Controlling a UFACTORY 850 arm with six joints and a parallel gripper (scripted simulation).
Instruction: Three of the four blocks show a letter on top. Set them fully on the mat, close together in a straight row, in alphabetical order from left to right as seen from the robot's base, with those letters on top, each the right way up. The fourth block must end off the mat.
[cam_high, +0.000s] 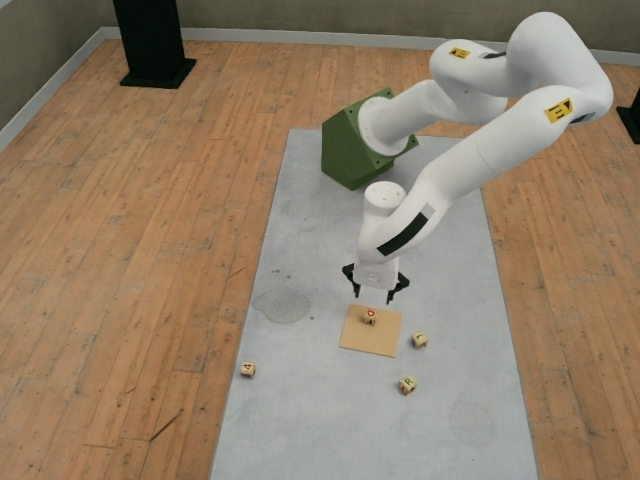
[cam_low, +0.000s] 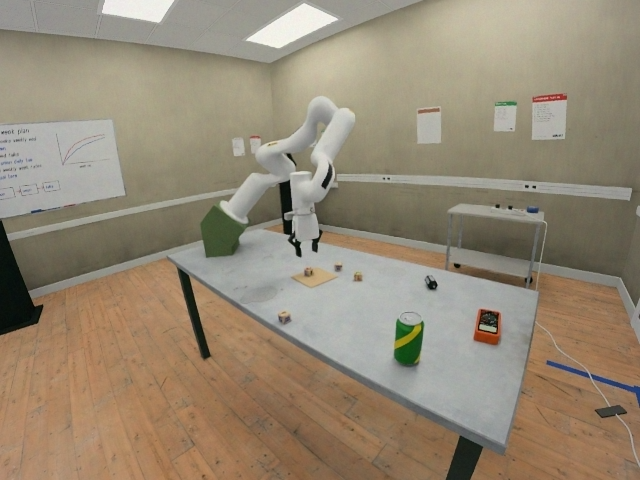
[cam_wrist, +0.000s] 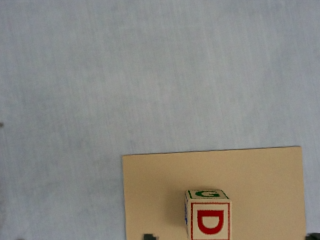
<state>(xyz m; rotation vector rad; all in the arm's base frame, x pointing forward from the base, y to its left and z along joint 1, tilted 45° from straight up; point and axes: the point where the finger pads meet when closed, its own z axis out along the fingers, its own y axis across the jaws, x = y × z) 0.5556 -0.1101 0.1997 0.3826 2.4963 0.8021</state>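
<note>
The tan square mat lies 30 mm ahead of my hand, 10 mm to the left of it and 110 mm below it. Round my hand: block marked 4: 200 mm ahead, 270 mm to the right, 100 mm below; green can: 570 mm ahead, 180 mm to the right, 50 mm below; small black object: 450 mm ahead, 210 mm to the left, 100 mm below.
</note>
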